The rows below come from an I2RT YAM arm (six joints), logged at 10 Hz.
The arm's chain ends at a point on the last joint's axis. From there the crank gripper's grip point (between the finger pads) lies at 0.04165 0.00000 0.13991 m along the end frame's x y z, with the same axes.
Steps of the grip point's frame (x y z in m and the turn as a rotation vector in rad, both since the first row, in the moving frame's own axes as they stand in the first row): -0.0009 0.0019 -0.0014 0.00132 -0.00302 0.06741; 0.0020 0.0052 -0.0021 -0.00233 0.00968 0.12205; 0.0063 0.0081 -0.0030 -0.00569 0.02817 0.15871; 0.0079 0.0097 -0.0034 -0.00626 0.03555 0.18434; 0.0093 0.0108 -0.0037 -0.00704 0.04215 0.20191
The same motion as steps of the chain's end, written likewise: -0.0004 -0.0007 -0.0015 0.00132 -0.00302 0.06741; 0.0010 -0.0003 -0.0017 -0.00233 0.00968 0.12205; 0.0030 0.0004 -0.0018 -0.00569 0.02817 0.15871; 0.0038 0.0007 -0.0018 -0.00626 0.03555 0.18434; 0.0044 0.0009 -0.0018 -0.00704 0.04215 0.20191
